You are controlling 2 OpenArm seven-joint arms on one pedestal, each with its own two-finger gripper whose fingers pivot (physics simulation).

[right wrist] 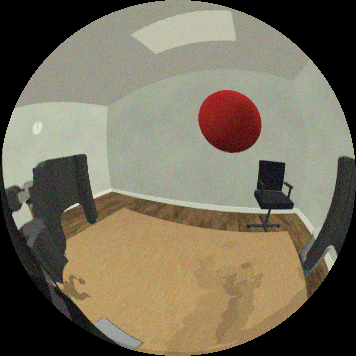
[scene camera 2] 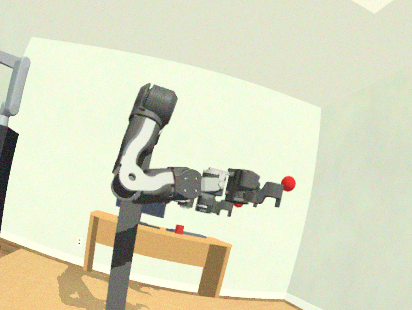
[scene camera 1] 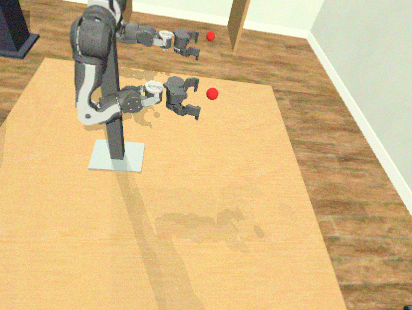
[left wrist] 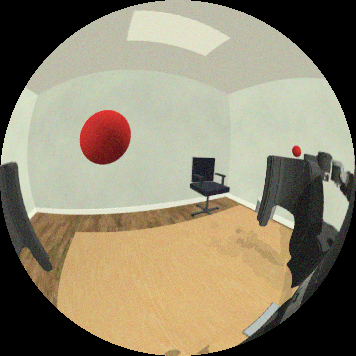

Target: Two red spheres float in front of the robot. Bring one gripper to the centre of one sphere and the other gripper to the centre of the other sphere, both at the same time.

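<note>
One red sphere point(scene camera 1: 211, 36) point(scene camera 2: 238, 204) point(left wrist: 105, 137) floats just beyond my left gripper point(scene camera 1: 196, 45) point(scene camera 2: 230, 210), which is open and empty. In the left wrist view this sphere is left of centre and above the fingertips; in scene camera 2 it is partly hidden. The other red sphere point(scene camera 1: 212, 93) point(scene camera 2: 288, 183) point(left wrist: 296, 151) point(right wrist: 230, 121) floats just beyond and slightly above my right gripper point(scene camera 1: 196, 99) point(scene camera 2: 278, 198), which is open and empty. In the right wrist view it is right of centre and above the fingertips. Both spheres are outside the fingers.
The pedestal post point(scene camera 1: 116, 137) point(scene camera 2: 123, 260) stands on a pale base plate point(scene camera 1: 95, 162). A wooden desk point(scene camera 2: 165, 248) with a small red object point(scene camera 2: 179, 229) stands behind the arms. A dark office chair point(left wrist: 209, 187) point(right wrist: 273, 197) stands by the far wall.
</note>
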